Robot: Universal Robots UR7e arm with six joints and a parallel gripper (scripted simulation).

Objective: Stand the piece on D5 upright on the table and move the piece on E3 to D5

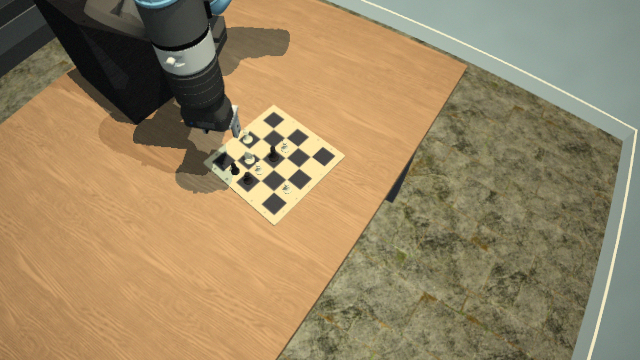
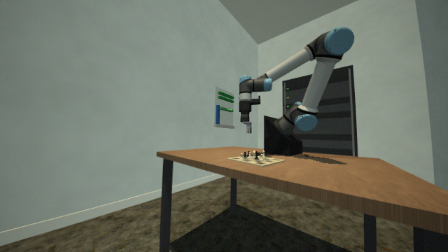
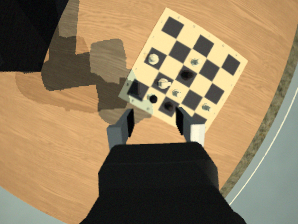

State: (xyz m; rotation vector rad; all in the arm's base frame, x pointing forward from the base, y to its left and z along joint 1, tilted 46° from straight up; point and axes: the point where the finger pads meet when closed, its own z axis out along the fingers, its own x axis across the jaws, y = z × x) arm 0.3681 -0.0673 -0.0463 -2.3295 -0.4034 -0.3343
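The chessboard lies 160 mm below my hand, 70 mm to the left of it and 50 mm ahead of it.
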